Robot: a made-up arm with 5 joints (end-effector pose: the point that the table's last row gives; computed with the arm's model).
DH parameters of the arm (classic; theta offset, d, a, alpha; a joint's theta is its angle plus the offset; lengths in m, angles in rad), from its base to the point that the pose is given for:
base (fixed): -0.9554 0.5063 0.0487 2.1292
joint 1: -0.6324 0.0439 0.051 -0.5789
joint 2: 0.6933 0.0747 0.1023 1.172
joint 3: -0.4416 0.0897 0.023 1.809
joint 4: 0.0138 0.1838 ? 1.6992
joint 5: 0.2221 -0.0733 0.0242 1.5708
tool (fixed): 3.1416 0.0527 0 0
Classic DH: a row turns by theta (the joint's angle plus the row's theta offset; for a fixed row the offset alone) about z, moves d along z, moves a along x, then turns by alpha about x.
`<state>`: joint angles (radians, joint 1 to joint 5).
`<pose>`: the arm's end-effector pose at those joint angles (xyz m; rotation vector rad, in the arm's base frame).
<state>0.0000 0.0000 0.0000 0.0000 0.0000</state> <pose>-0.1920 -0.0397 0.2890 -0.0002 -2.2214 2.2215</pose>
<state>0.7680 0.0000 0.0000 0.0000 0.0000</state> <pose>-0.1083 -0.1000 0.2353 -0.8429 -1.4733 2.6182</pose>
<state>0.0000 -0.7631 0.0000 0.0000 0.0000</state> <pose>-0.2429 -0.0192 0.4788 0.6480 -2.2706 1.4088</pose>
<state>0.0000 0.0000 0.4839 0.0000 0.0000</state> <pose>-0.0608 0.0452 0.2476 -0.6448 -1.9982 2.0643</pose>
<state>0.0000 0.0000 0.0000 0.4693 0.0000</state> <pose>-0.1888 -0.0204 0.4402 0.3897 -2.0447 1.8418</pose>
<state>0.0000 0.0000 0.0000 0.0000 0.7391</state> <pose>-0.1628 -0.0096 0.2890 -0.6933 1.7902 -1.7904</pose>
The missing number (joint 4, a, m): -0.3536
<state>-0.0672 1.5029 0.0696 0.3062 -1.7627</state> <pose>0.0173 -0.1270 0.1384 -2.5478 -1.2371 0.5810</pose>
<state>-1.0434 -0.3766 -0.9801 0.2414 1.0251</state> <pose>-0.0964 -0.3715 0.4073 -1.6289 1.0323 0.9063</pose>
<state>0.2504 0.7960 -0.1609 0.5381 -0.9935</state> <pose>-0.1999 -0.0714 0.2897 -1.4414 -1.1306 1.8780</pose>
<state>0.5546 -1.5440 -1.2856 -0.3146 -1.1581</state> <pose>-0.4075 -0.3285 0.4589 0.7389 -2.1314 0.7083</pose>
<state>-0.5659 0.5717 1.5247 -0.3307 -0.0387</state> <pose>0.3212 0.0279 0.2166 -1.9916 -1.3733 1.4859</pose>
